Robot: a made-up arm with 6 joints.
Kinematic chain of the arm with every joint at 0, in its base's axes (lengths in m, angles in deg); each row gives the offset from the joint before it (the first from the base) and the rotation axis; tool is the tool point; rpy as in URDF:
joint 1: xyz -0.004 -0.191 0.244 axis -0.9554 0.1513 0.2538
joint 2: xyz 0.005 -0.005 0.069 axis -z
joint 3: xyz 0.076 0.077 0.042 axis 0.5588 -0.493 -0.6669
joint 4: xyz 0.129 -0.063 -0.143 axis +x
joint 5: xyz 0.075 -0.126 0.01 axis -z
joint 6: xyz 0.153 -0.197 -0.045 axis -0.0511 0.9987 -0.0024
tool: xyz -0.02 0.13 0.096 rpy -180 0 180
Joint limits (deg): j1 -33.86..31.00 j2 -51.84..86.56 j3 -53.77..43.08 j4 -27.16..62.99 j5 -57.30..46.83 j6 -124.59..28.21
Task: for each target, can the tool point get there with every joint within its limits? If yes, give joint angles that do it. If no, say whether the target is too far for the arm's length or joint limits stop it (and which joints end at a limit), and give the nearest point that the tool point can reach.
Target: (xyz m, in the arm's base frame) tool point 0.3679 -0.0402 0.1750
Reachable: yes | joints -8.72 -36.56 -25.52 -11.60 -49.22 -105.91
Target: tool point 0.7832 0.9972 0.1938
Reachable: no: too far | nearest point 0.3005 0.2161 0.2182 | short by 0.919 m
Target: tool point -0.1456 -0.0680 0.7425
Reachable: no: joint limits stop it (at a limit: joint 1, joint 2, joint 4, joint 5) | nearest point -0.1764 -0.3968 0.5221 | short by 0.397 m
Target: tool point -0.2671 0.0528 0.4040
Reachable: no: joint limits stop it (at a limit: joint 1, joint 2, joint 3, joint 4, joint 5) | nearest point -0.2264 -0.3382 0.4142 | short by 0.393 m
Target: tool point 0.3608 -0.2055 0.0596
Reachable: yes | joints -12.66 -19.05 -31.33 23.79 10.55 -111.15
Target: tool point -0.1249 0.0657 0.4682
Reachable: no: joint limits stop it (at a limit: joint 1, joint 2, joint 3, joint 4, joint 5) | nearest point 0.1644 0.1381 0.3470 | short by 0.322 m
